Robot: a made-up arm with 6 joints. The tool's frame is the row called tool. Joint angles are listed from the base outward.
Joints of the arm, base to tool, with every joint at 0 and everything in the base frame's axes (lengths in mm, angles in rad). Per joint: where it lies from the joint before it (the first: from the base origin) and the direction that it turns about. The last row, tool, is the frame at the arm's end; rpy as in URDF.
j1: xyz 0.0 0.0 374.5 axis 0 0 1
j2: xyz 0.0 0.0 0.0 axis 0 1 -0.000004
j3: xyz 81.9 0.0 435.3 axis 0 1 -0.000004
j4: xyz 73.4 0.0 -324.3 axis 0 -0.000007 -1
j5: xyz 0.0 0.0 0.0 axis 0 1 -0.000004
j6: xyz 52.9 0.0 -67.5 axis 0 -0.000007 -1
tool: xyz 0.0 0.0 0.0 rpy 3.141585 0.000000 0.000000
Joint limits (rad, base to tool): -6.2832..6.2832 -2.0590..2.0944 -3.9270..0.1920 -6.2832..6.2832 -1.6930..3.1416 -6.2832..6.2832
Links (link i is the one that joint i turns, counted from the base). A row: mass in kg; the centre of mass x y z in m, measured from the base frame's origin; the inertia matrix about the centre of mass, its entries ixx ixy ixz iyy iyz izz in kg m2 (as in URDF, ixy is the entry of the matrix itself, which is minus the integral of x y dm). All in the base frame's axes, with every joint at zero. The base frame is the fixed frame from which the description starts. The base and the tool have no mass.
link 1: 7.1; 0.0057 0.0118 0.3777; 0.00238 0 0 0.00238 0 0.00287
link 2: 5.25; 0.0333 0.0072 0.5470; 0.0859 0 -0.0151 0.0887 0 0.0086
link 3: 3.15; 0.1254 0.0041 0.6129; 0.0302 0 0.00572 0.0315 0 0.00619
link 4: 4; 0.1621 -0.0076 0.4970; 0.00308 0 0 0.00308 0 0.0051
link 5: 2; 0.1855 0.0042 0.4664; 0.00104 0 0.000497 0.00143 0 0.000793
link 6: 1.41; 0.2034 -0.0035 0.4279; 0.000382 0 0 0.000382 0 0.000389
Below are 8 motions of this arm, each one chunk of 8 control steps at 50 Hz.
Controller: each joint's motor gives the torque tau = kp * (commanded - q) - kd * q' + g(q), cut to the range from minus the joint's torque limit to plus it. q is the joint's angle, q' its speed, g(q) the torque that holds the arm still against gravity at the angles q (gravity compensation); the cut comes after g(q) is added. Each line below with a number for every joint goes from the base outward.
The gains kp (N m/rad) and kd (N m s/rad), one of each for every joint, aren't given. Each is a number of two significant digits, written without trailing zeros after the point. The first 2 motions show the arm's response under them.
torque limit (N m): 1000 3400 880 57 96 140
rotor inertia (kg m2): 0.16 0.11 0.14 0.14 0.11 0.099
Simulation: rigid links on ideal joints. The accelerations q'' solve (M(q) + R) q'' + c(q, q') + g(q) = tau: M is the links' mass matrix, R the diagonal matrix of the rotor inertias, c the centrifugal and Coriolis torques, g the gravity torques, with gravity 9.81 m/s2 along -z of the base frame. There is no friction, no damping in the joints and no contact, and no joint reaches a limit. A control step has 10 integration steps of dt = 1/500 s. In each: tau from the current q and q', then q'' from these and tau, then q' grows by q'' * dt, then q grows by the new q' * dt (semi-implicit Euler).
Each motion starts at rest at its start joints. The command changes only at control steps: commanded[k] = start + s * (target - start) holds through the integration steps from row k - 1 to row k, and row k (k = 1, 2, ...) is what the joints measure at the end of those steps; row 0 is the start. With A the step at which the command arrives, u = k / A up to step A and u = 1 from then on. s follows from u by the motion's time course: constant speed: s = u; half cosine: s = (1 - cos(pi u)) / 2; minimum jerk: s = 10 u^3 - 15 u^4 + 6 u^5; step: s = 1 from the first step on.
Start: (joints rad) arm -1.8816 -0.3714 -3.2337 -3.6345 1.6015 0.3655
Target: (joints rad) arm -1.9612 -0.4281 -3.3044 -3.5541 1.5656 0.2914
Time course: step
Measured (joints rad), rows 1 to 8:
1: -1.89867 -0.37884 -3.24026 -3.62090 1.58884 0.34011
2: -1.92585 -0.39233 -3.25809 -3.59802 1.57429 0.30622
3: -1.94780 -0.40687 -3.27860 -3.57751 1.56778 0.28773
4: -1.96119 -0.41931 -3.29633 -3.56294 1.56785 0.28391
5: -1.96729 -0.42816 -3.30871 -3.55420 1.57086 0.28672
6: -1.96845 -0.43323 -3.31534 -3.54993 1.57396 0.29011
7: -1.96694 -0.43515 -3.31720 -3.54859 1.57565 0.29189
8: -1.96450 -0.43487 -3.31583 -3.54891 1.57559 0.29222
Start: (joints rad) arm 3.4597 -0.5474 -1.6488 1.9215 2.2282 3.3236
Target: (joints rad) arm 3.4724 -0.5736 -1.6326 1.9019 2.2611 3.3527
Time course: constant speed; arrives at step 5
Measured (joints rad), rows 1 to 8:
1: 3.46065 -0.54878 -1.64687 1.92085 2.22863 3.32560
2: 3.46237 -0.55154 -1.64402 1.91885 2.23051 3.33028
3: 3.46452 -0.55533 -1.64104 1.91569 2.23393 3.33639
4: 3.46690 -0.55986 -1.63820 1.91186 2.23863 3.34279
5: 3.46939 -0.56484 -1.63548 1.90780 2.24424 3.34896
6: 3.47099 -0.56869 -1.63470 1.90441 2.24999 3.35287
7: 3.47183 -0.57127 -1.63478 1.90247 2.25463 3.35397
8: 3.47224 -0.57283 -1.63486 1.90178 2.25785 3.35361
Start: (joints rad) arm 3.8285 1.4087 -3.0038 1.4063 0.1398 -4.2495
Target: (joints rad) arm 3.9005 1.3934 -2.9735 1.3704 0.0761 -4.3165
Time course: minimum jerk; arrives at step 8
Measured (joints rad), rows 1 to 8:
1: 3.82855 1.40861 -3.00359 1.40620 0.13961 -4.24987
2: 3.82898 1.40807 -3.00234 1.40552 0.13828 -4.25236
3: 3.83046 1.40679 -2.99938 1.40345 0.13448 -4.25921
4: 3.83389 1.40474 -2.99474 1.39943 0.12742 -4.27108
5: 3.84000 1.40218 -2.98915 1.39356 0.11752 -4.28619
6: 3.84902 1.39958 -2.98373 1.38668 0.10634 -4.30104
7: 3.86053 1.39740 -2.97954 1.38006 0.09598 -4.31210
8: 3.87355 1.39587 -2.97701 1.37483 0.08819 -4.31762

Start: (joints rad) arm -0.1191 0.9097 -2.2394 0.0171 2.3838 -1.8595
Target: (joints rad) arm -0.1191 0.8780 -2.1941 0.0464 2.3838 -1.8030
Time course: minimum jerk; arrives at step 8
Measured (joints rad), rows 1 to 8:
1: -0.11910 0.90954 -2.23906 0.01718 2.38376 -1.85919
2: -0.11911 0.90853 -2.23705 0.01774 2.38355 -1.85708
3: -0.11914 0.90605 -2.23236 0.01945 2.38320 -1.85128
4: -0.11918 0.90194 -2.22515 0.02281 2.38286 -1.84122
5: -0.11924 0.89668 -2.21668 0.02774 2.38272 -1.82844
6: -0.11930 0.89114 -2.20873 0.03352 2.38288 -1.81589
7: -0.11932 0.88632 -2.20288 0.03905 2.38333 -1.80655
8: -0.11930 0.88282 -2.19962 0.04333 2.38390 -1.80193

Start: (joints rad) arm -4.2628 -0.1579 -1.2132 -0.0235 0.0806 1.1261
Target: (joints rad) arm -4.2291 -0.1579 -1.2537 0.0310 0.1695 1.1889
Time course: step
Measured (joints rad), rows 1 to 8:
1: -4.25664 -0.15623 -1.22346 -0.01249 0.09637 1.14747
2: -4.24557 -0.15622 -1.23606 0.00508 0.11841 1.17608
3: -4.23543 -0.15726 -1.24536 0.01915 0.13530 1.19182
4: -4.22869 -0.15824 -1.25105 0.02735 0.14646 1.19522
5: -4.22555 -0.15879 -1.25393 0.03086 0.15364 1.19299
6: -4.22507 -0.15891 -1.25496 0.03170 0.15844 1.19018
7: -4.22601 -0.15875 -1.25498 0.03151 0.16183 1.18866
8: -4.22737 -0.15848 -1.25458 0.03120 0.16432 1.18832

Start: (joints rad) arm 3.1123 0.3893 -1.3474 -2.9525 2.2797 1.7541
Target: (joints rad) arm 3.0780 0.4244 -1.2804 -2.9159 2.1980 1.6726
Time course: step
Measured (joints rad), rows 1 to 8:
1: 3.10957 0.39430 -1.33631 -2.94822 2.27237 1.72605
2: 3.10309 0.40405 -1.31650 -2.93966 2.25657 1.68878
3: 3.09464 0.41368 -1.29786 -2.93041 2.23826 1.66861
4: 3.08588 0.42079 -1.28457 -2.92246 2.22180 1.66453
5: 3.07810 0.42494 -1.27725 -2.91660 2.20943 1.66763
6: 3.07216 0.42668 -1.27463 -2.91287 2.20158 1.67131
7: 3.06847 0.42690 -1.27488 -2.91099 2.19750 1.67319
8: 3.06700 0.42637 -1.27640 -2.91049 2.19604 1.67351

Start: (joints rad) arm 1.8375 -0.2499 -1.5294 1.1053 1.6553 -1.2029
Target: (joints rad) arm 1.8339 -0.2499 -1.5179 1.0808 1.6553 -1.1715
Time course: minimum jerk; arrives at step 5
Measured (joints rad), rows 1 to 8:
1: 1.83746 -0.24994 -1.52923 1.10509 1.65529 -1.20228
2: 1.83719 -0.25010 -1.52828 1.10375 1.65525 -1.19866
3: 1.83654 -0.25032 -1.52620 1.10024 1.65524 -1.19056
4: 1.83560 -0.25039 -1.52346 1.09472 1.65529 -1.18041
5: 1.83469 -0.25019 -1.52097 1.08876 1.65536 -1.17286
6: 1.83406 -0.24989 -1.51919 1.08396 1.65539 -1.16979
7: 1.83373 -0.24966 -1.51810 1.08090 1.65536 -1.16975
8: 1.83364 -0.24955 -1.51758 1.07944 1.65531 -1.17067

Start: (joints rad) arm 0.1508 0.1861 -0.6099 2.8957 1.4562 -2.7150
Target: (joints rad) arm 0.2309 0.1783 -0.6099 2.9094 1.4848 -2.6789
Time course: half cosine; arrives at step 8
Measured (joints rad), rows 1 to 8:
1: 0.15127 0.18601 -0.60988 2.89587 1.45630 -2.71454
2: 0.15353 0.18568 -0.60984 2.89661 1.45681 -2.71260
3: 0.15909 0.18501 -0.60978 2.89815 1.45811 -2.70852
4: 0.16874 0.18403 -0.60977 2.90041 1.46045 -2.70248
5: 0.18212 0.18284 -0.60983 2.90300 1.46385 -2.69536
6: 0.19768 0.18159 -0.60995 2.90541 1.46806 -2.68835
7: 0.21314 0.18044 -0.61010 2.90718 1.47258 -2.68261
8: 0.22591 0.17956 -0.61022 2.90800 1.47680 -2.67906

